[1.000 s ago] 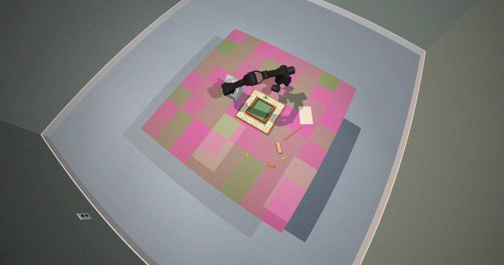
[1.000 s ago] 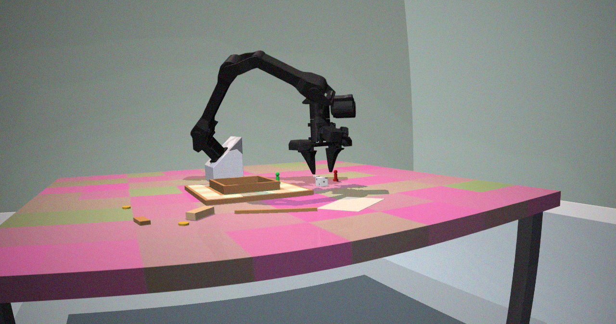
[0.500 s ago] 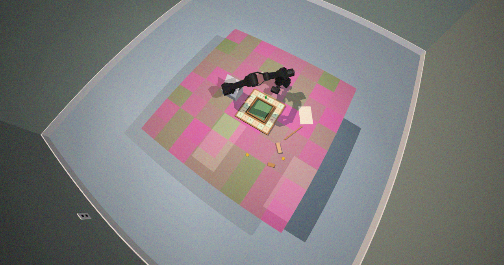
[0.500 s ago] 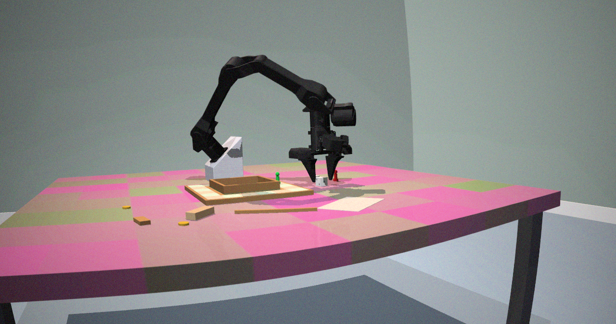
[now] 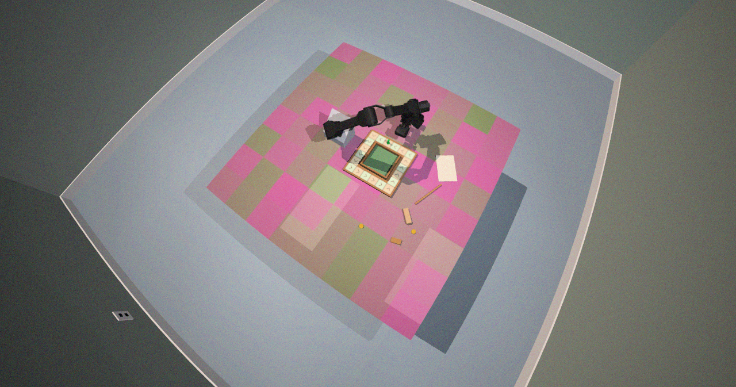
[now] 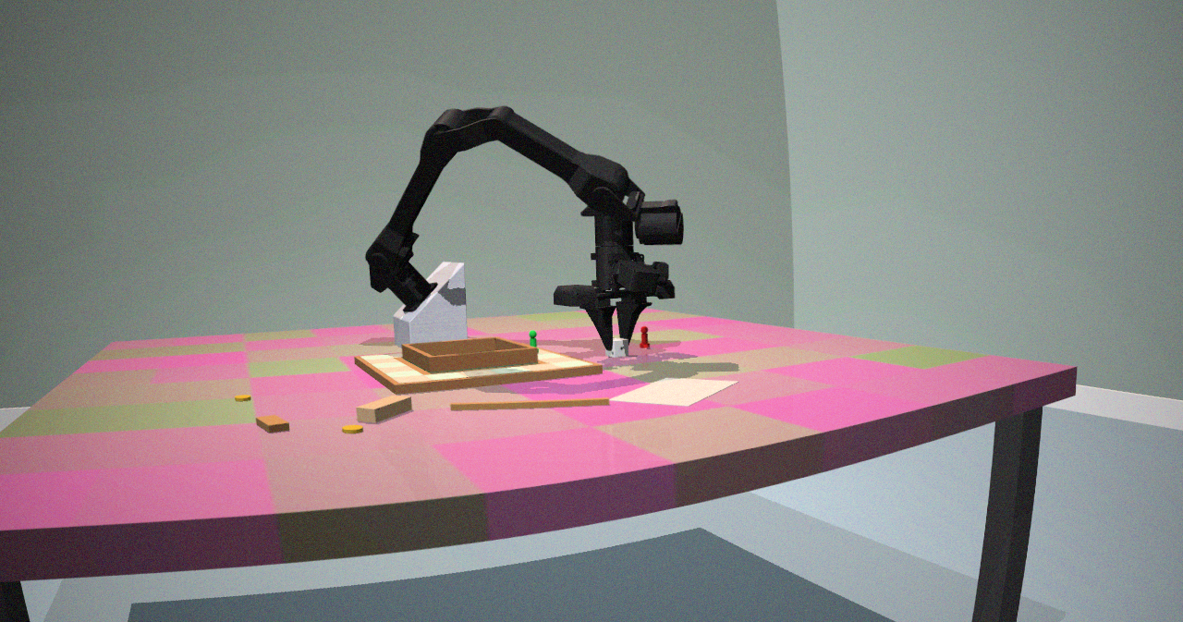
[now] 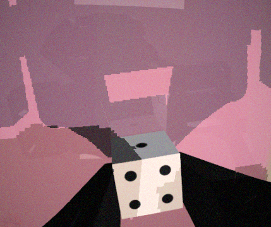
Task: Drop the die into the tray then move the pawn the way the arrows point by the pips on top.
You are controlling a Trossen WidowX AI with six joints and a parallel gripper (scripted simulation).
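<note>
The green pawn is 120 mm to the right of my gripper tip, 40 mm behind it and 20 mm above it. The rest, counted from my gripper tip: small white disc (180 mm behind, 100 mm to the left, 10 mm below); red pawn (90 mm to the left, 50 mm behind, 10 mm above); white die (right at my gripper tip).
</note>
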